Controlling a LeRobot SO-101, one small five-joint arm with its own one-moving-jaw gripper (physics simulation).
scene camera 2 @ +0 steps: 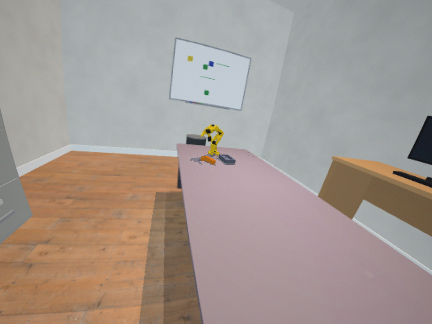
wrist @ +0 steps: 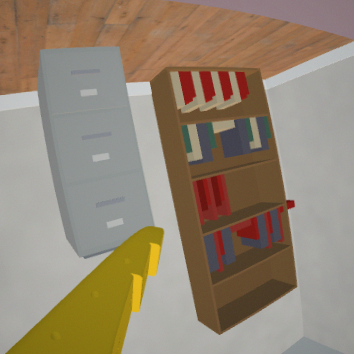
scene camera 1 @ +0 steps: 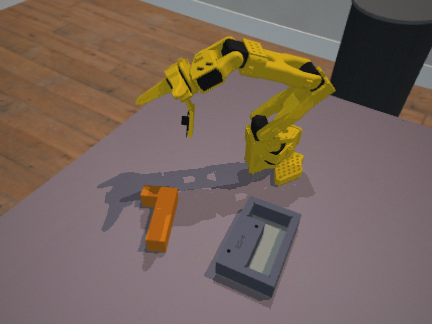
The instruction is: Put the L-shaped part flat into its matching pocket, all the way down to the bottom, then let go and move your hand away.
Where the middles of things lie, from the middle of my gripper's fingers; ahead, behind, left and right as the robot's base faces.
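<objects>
You'd find the orange L-shaped part (scene camera 1: 164, 199) 230 mm below my hand, 10 mm to the right of it and 60 mm ahead of it. There's a grey pocket block (scene camera 1: 254, 254) as well, and that's 220 mm below my hand, 20 mm ahead of it and 160 mm to the left of it.
</objects>
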